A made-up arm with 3 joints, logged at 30 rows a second.
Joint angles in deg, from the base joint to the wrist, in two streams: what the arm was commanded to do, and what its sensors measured. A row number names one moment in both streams.
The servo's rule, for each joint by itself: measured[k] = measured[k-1] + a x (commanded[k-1-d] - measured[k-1]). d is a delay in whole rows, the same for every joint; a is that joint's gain. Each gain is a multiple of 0.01, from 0.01 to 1. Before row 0 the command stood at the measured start. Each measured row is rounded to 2 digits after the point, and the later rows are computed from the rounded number. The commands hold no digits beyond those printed.
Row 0, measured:
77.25 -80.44 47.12
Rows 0 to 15, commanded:
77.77 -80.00 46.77
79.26 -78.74 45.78
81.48 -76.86 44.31
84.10 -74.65 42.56
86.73 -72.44 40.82
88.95 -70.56 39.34
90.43 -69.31 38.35
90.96 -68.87 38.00
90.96 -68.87 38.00
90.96 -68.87 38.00
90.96 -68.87 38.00
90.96 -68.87 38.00
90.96 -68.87 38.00
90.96 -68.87 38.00
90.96 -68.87 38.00
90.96 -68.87 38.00
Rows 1 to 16, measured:
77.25 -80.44 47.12
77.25 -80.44 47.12
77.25 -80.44 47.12
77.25 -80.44 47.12
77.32 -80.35 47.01
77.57 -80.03 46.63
78.08 -79.40 45.91
78.86 -78.45 44.87
79.88 -77.25 43.61
81.06 -75.91 42.29
82.28 -74.59 41.07
83.41 -73.45 40.12
84.39 -72.53 39.46
85.24 -71.80 39.01
85.98 -71.21 38.70
86.63 -70.74 38.48
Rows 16 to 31, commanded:
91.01 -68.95 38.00
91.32 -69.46 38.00
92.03 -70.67 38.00
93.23 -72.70 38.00
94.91 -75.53 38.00
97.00 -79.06 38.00
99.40 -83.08 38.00
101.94 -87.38 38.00
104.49 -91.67 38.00
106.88 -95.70 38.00
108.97 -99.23 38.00
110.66 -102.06 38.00
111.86 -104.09 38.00
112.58 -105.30 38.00
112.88 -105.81 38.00
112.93 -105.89 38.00
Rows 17 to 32, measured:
87.19 -70.37 38.33
87.68 -70.07 38.23
88.11 -69.83 38.16
88.48 -69.64 38.11
88.81 -69.50 38.08
89.14 -69.49 38.06
89.52 -69.73 38.04
90.00 -70.32 38.03
90.64 -71.36 38.02
91.47 -72.90 38.01
92.50 -74.94 38.01
93.73 -77.43 38.01
95.13 -80.28 38.01
96.66 -83.36 38.01
98.26 -86.53 38.01
99.87 -89.64 38.01

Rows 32 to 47, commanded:
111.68 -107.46 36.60
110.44 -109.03 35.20
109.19 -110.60 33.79
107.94 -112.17 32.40
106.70 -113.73 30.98
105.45 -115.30 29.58
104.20 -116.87 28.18
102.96 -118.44 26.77
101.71 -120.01 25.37
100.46 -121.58 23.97
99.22 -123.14 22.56
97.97 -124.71 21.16
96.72 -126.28 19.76
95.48 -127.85 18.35
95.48 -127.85 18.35
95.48 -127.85 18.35
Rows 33 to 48, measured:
101.43 -92.53 38.01
102.88 -95.08 38.01
104.18 -97.23 38.01
105.32 -98.96 38.01
106.15 -100.66 37.57
106.71 -102.33 36.84
107.03 -103.98 35.89
107.15 -105.62 34.81
107.09 -107.24 33.62
106.88 -108.85 32.37
106.53 -110.45 31.07
106.07 -112.05 29.74
105.50 -113.64 28.39
104.84 -115.23 27.02
104.11 -116.81 25.64
103.31 -118.39 24.25

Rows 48 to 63, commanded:
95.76 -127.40 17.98
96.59 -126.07 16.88
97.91 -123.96 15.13
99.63 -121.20 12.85
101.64 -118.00 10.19
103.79 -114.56 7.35
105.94 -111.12 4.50
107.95 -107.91 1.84
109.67 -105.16 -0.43
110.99 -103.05 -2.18
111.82 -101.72 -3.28
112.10 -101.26 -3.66
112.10 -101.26 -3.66
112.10 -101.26 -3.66
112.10 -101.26 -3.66
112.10 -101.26 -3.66
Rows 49 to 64, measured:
102.45 -119.97 22.86
101.54 -121.55 21.46
100.75 -122.81 20.50
100.06 -123.82 19.83
99.50 -124.54 19.26
99.12 -124.85 18.52
98.96 -124.67 17.47
99.05 -123.98 16.04
99.39 -122.78 14.23
99.96 -121.14 12.10
100.74 -119.14 9.74
101.68 -116.89 7.29
102.72 -114.54 4.90
103.80 -112.24 2.71
104.84 -110.14 0.85
105.78 -108.36 -0.55

